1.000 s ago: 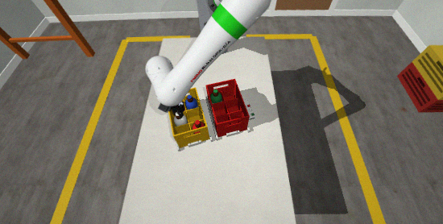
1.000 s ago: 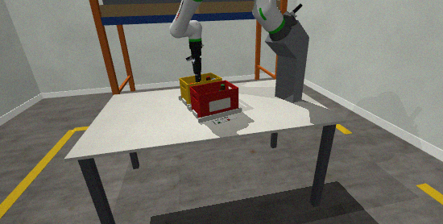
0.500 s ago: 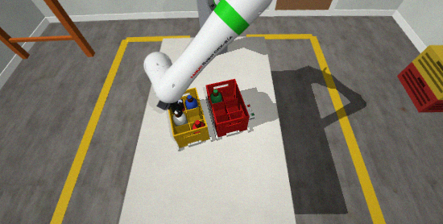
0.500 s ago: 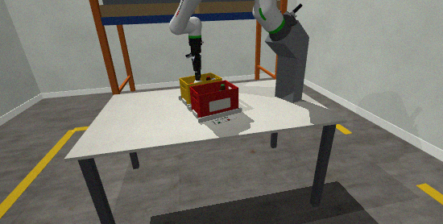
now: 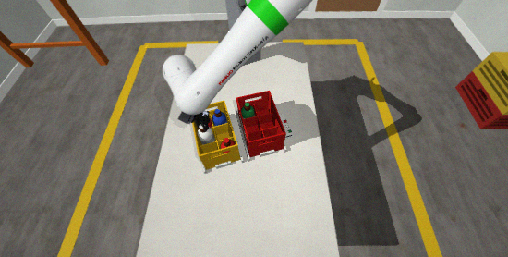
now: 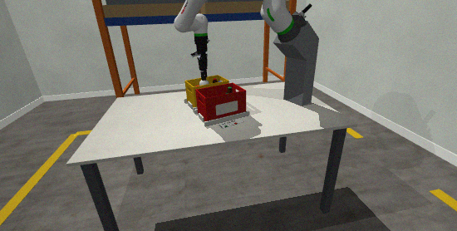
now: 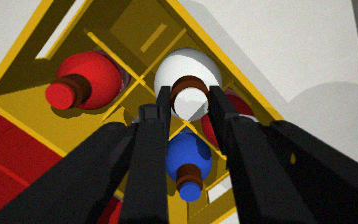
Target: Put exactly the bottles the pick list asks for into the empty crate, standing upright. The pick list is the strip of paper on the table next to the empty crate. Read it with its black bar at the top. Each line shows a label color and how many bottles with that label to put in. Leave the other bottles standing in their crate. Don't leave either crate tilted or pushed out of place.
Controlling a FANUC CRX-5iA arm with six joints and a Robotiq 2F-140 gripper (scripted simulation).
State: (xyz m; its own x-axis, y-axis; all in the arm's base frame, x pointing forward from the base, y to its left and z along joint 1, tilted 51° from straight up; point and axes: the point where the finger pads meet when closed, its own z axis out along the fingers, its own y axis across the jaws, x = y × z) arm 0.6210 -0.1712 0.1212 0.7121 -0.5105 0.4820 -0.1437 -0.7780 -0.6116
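Now: hand 8 cm above the white-capped bottle. The rest, counted from my hand: blue-labelled bottle 12 cm behind, 2 cm to the left, 13 cm below; red-labelled bottle 7 cm behind, 5 cm to the right, 13 cm below; yellow crate 2 cm behind, 4 cm to the left, 13 cm below.
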